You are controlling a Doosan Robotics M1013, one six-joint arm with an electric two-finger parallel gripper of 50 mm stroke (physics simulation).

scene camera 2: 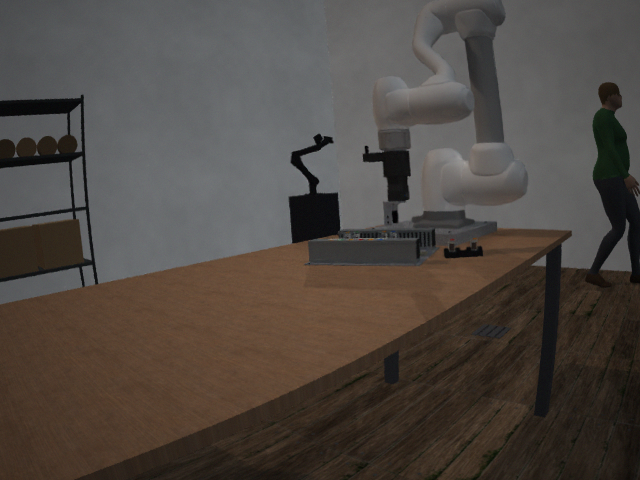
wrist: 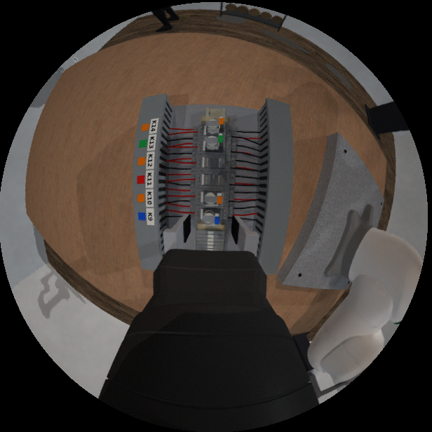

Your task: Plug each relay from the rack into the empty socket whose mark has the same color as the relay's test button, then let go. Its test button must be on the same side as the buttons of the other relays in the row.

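Seen in the pictures: gripper, fingertip midpoint: point(scene camera 2: 391, 224); arm's base, link origin: point(scene camera 2: 444, 225).
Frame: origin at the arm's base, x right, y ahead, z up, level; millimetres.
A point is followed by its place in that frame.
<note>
My gripper point(scene camera 2: 391, 212) {y 409, x -15, z 53 mm} point(wrist: 210, 223) is open and empty, above the near end of the relay row by K9. In the wrist view, relays sit at K14 point(wrist: 212, 126), K13 point(wrist: 212, 143), K10 point(wrist: 210, 199) and K9 point(wrist: 208, 218), with test buttons on the right side: orange, green, orange, blue. The K12 socket point(wrist: 213, 162), marked orange, and the K11 socket point(wrist: 213, 179), marked red, are empty. In scene camera 2, the black rack point(scene camera 2: 463, 253) {y 381, x -221, z -27 mm} holds two upright relays: one point(scene camera 2: 451, 245) {y 395, x -191, z -4 mm} shows a red spot; the other's point(scene camera 2: 474, 245) {y 361, x -247, z -7 mm} button colour is unclear. The rack does not show in the wrist view.
Grey slotted wire ducts point(scene camera 2: 363, 251) {y 536, x -1, z -2 mm} point(wrist: 151, 185) flank the relay row, the left one carrying labels and colour marks. Red and black wires run from ducts to sockets. The robot's base plate point(wrist: 320, 220) lies to the right in the wrist view. The rack stands near the table point(scene camera 2: 206, 320) {y 1064, x -20, z -37 mm} edge.
</note>
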